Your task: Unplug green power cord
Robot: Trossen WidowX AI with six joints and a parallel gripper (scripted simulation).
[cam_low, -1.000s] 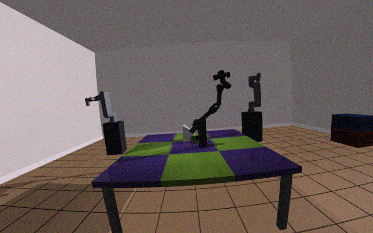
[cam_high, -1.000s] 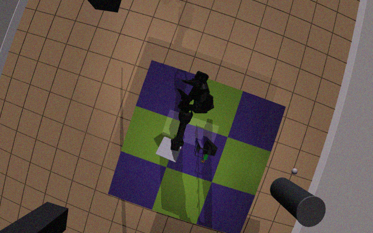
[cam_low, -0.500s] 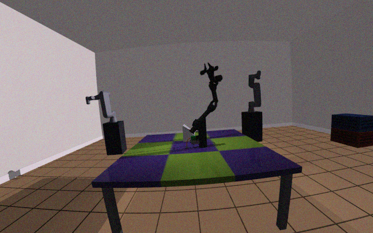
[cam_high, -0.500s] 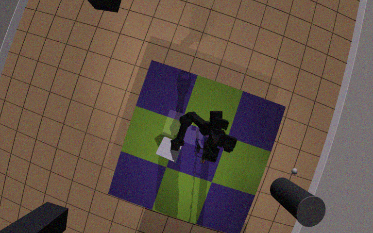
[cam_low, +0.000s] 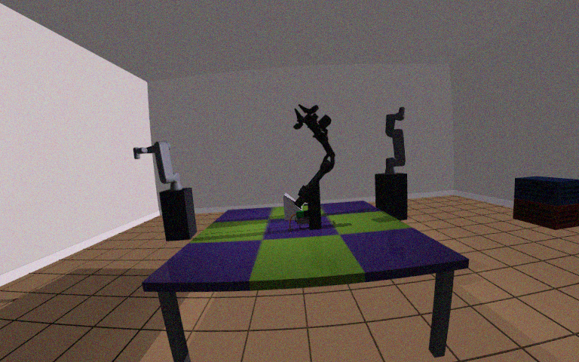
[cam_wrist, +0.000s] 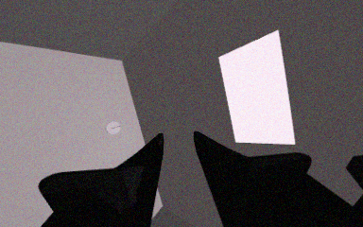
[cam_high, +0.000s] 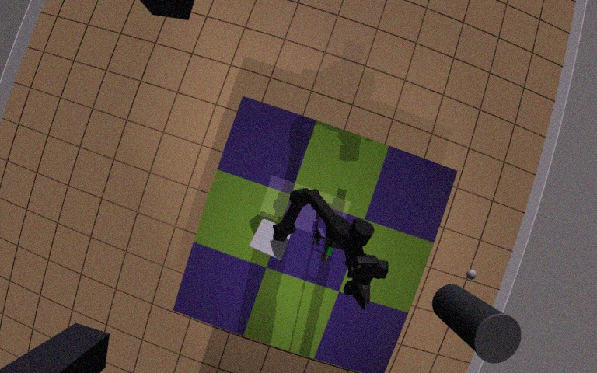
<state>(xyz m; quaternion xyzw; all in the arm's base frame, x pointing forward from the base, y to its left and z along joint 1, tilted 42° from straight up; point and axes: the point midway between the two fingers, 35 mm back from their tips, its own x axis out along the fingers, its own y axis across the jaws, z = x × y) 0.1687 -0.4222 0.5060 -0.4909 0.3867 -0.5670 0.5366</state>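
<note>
Now: the green plug 20 mm behind my gripper tip and 640 mm below it. Round my gripper tip: dark block (100 mm to the left, 590 mm below).
</note>
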